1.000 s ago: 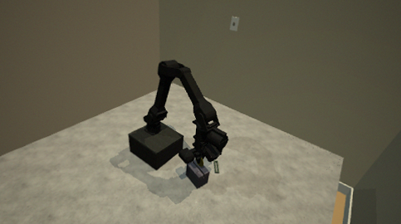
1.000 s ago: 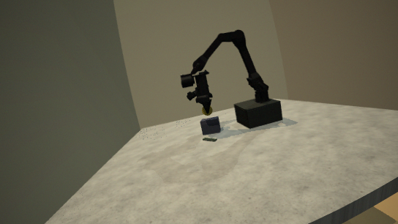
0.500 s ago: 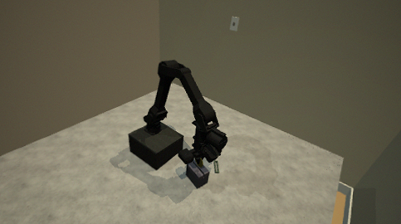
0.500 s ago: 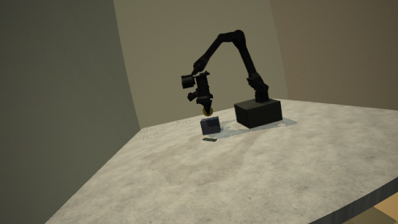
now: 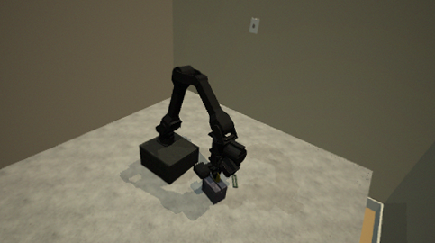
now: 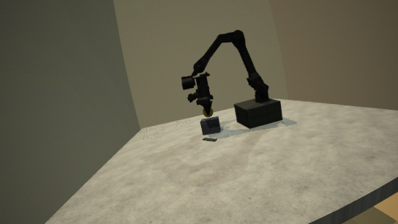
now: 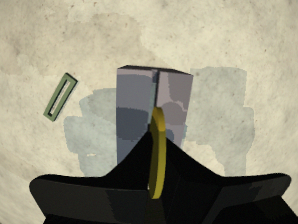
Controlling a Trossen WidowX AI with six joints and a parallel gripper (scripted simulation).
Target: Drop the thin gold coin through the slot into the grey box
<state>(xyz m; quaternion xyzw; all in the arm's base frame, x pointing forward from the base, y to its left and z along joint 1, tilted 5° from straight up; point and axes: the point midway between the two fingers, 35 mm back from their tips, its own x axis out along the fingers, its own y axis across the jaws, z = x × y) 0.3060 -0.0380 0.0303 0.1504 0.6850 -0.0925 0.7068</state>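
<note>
Right now the gold coin is 20 mm above my gripper tip.
</note>
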